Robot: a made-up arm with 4 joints.
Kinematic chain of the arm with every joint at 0, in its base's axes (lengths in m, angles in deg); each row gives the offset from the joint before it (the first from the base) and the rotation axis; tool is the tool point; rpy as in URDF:
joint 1: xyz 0 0.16 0.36 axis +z
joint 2: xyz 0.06 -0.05 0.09 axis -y
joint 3: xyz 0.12 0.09 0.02 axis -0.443 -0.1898 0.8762
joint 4: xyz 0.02 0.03 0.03 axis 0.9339 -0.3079 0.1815
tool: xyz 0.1 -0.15 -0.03 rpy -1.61 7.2 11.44
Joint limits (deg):
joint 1: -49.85..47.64
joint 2: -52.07..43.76
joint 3: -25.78..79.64
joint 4: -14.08..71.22
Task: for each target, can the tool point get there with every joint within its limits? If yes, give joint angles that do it. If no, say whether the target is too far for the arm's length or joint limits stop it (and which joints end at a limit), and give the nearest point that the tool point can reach.
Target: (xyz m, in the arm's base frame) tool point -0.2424 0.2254 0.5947
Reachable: no: joint limits stop it (at a limit: joint 1, joint 2, joint 3, joint 4) | nearest point 0.0196 0.3683 0.6929 | short by 0.314 m
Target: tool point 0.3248 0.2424 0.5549
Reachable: yes | joints 3.06 20.59 45.44 33.04
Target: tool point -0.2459 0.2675 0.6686
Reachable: no: joint limits stop it (at a limit: joint 1, joint 2, joint 3, joint 4) | nearest point 0.0196 0.3683 0.6929 | short by 0.285 m
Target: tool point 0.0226 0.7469 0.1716
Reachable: no: too far | nearest point 0.0635 0.4610 0.3031 | short by 0.317 m
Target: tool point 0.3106 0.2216 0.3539
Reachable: yes | joints 16.35 -18.83 11.31 24.88
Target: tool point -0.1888 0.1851 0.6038
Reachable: no: joint limits stop it (at a limit: joint 1, joint 2, joint 3, joint 4) | nearest point 0.0196 0.3683 0.6929 | short by 0.291 m
